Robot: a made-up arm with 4 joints.
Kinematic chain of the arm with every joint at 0, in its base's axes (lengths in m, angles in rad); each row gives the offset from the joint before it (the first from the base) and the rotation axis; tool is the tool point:
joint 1: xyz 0 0 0.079 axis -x
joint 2: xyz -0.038 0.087 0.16 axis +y
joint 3: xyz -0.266 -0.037 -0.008 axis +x
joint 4: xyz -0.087 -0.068 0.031 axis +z
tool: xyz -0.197 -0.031 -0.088
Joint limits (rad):
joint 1: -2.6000..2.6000
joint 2: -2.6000..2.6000
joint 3: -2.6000..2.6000
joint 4: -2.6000..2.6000
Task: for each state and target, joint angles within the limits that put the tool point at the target. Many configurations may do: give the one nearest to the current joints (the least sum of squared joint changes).
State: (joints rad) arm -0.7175 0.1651 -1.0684 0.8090
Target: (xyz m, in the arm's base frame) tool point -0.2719 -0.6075 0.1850
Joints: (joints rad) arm -1.2394 0.7466 -1.1295 0.7464
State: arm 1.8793 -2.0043 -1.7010 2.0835
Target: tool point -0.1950 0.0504 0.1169
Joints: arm 2.1824 -1.3239 -1.2008 2.5221
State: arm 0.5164 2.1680 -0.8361 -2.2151
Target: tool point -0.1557 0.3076 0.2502
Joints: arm 0.9141 1.4405 -0.8022 -2.5871
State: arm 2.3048 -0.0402 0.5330 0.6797
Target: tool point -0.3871 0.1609 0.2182
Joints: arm 2.4056 -0.2072 0.0567 1.3115
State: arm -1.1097 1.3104 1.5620 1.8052
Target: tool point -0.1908 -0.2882 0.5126
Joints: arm -0.9222 1.8449 1.8368 1.8010
